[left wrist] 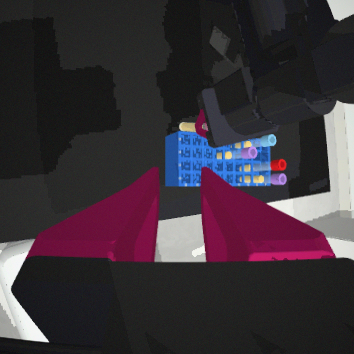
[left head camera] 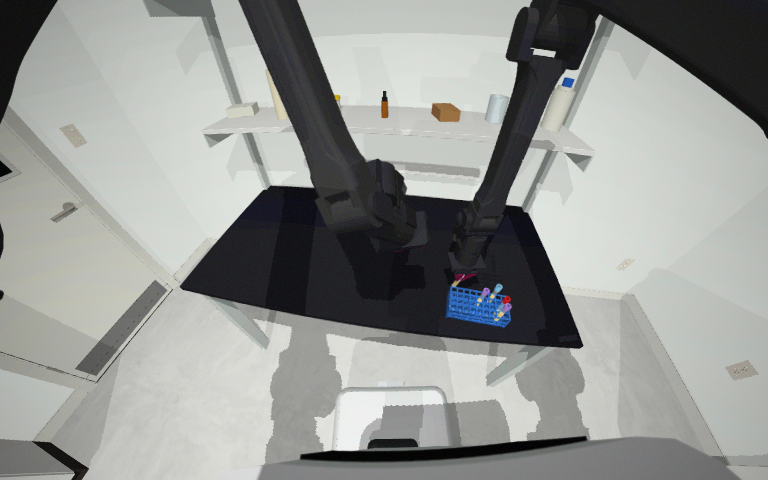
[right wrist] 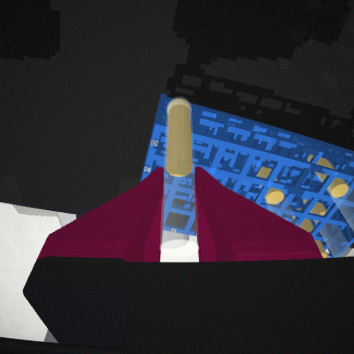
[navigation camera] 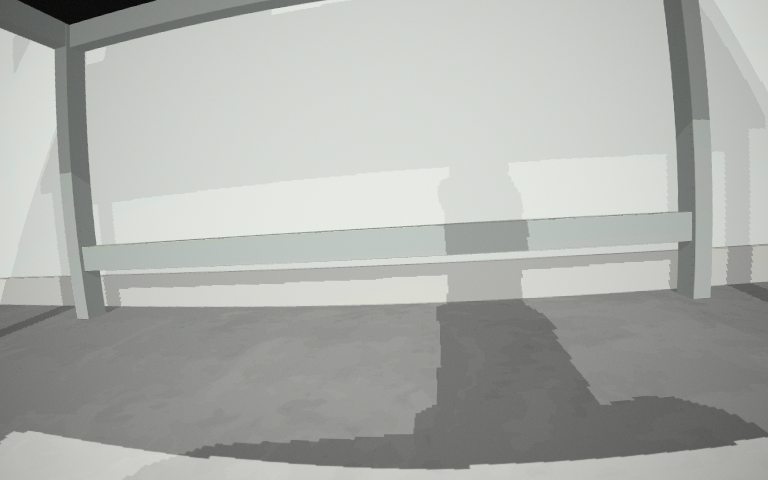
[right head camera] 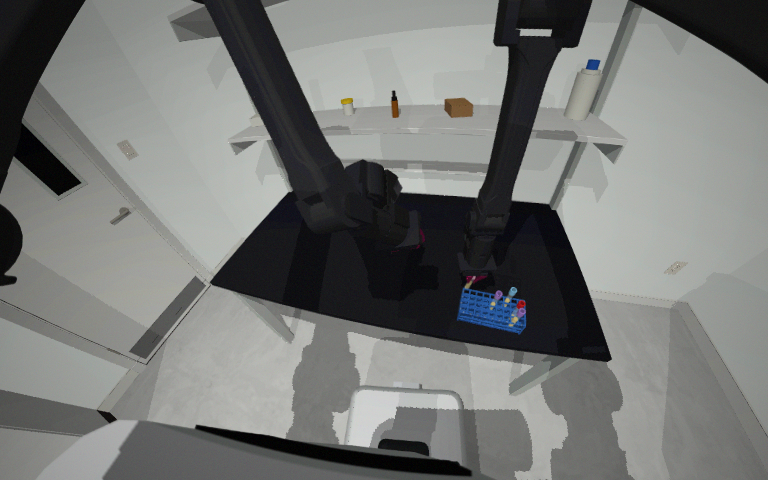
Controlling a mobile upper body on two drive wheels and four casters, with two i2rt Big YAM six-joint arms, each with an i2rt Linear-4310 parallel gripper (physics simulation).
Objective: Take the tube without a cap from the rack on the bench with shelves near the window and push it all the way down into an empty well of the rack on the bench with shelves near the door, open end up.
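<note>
A blue rack (left head camera: 478, 309) stands on the black bench top near its front right; it also shows in the right head view (right head camera: 492, 311). My right gripper (right wrist: 178, 177) is shut on the uncapped clear tube (right wrist: 179, 140) with yellow filling. The tube's lower end hangs over the rack's far left corner (right wrist: 168, 116), just above the wells. In the left wrist view the tube (left wrist: 187, 126) pokes out beside the right gripper above the rack (left wrist: 211, 159). My left gripper (left wrist: 179, 177) (left head camera: 411, 238) is shut and empty, held above the bench to the left of the rack.
Several capped tubes, purple (left head camera: 485, 291), light blue (left head camera: 497, 288) and red (left head camera: 507, 300), stand at the rack's right end. The shelf behind holds a brown bottle (left head camera: 384, 105), a brown box (left head camera: 446, 112), a white roll (left head camera: 496, 109) and a blue-capped bottle (right head camera: 584, 90).
</note>
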